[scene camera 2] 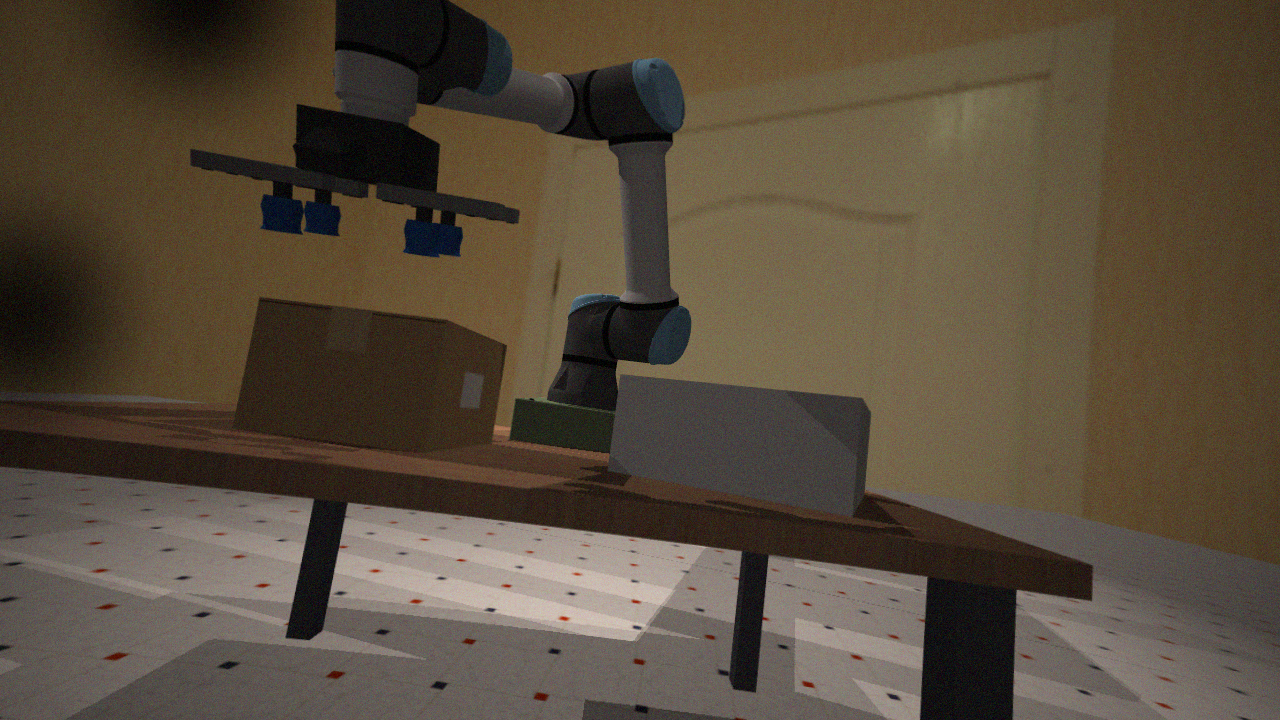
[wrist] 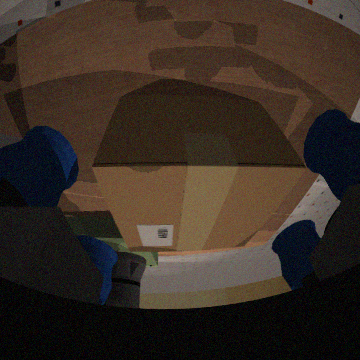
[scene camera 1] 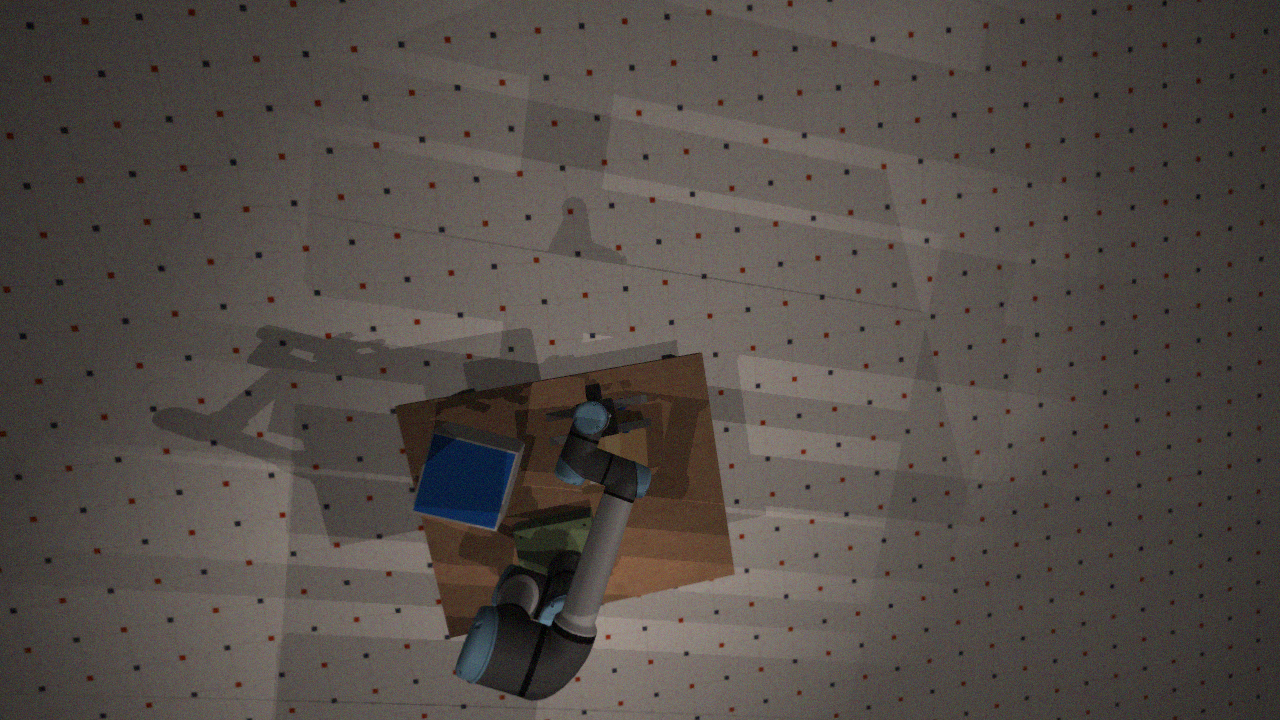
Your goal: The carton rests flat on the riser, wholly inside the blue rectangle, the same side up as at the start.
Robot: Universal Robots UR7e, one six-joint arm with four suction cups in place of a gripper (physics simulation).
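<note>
The brown carton (scene camera 1: 631, 440) (scene camera 2: 349, 380) (wrist: 145, 195) stands flat on the table, with pale tape over its top edge and a white label on top. The grey riser (scene camera 1: 478, 437) (scene camera 2: 733, 438) stands apart from it on the table. The blue rectangle (scene camera 1: 465, 483) covers most of the riser's top and has no carton on it. My gripper (scene camera 1: 597, 417) (scene camera 2: 365, 229) (wrist: 192, 210), with four blue suction cups, hangs above the carton. A gap shows between the cups and the carton's top in scene camera 2, so the gripper is open and holds nothing.
The wooden table (scene camera 1: 666, 555) (scene camera 2: 501, 492) (wrist: 100, 55) bears both boxes. A green block (scene camera 1: 547, 539) (scene camera 2: 563, 424) under the arm's base stands behind, between carton and riser. The arm reaches over the table from the base. A pale door (scene camera 2: 805, 313) is in the back wall.
</note>
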